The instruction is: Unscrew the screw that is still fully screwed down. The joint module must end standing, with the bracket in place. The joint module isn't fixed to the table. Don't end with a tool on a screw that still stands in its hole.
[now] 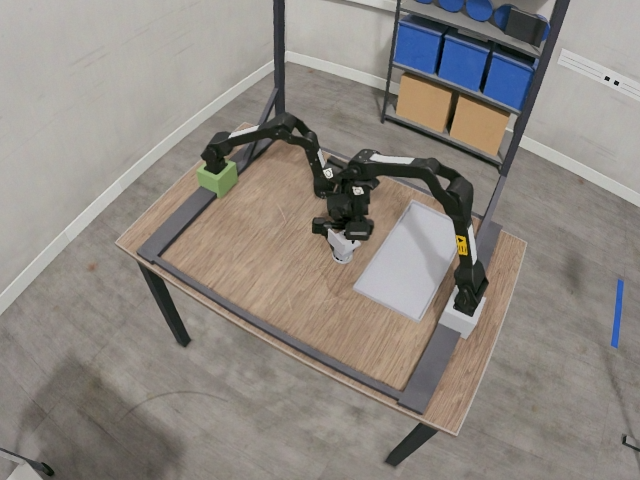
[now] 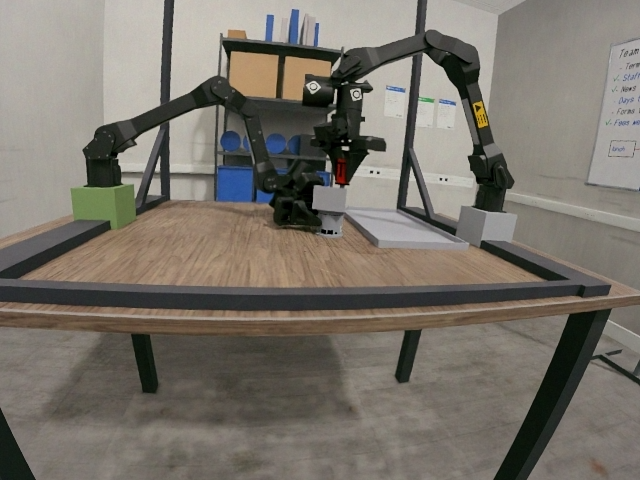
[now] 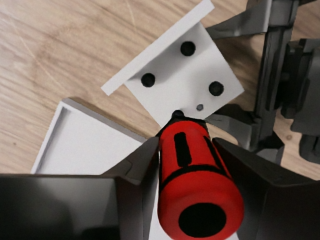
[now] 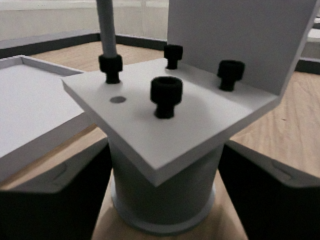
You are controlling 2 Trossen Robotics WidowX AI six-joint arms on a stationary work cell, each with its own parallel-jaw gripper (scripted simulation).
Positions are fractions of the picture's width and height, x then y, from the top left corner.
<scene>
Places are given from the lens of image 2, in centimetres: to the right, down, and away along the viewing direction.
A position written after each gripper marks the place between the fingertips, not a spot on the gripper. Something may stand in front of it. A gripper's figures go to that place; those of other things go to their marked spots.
left gripper (image 2: 0.54, 0.38): 5, -13, 66
right gripper (image 2: 0.52, 0.46): 3, -4, 66
shallow grey tray (image 2: 0.61, 0.48): 19, -2, 75
grey bracket (image 2: 0.51, 0.41): 1, -9, 62
The marked spots on the grey bracket and the shallow grey tray are 23 cm apart.
</scene>
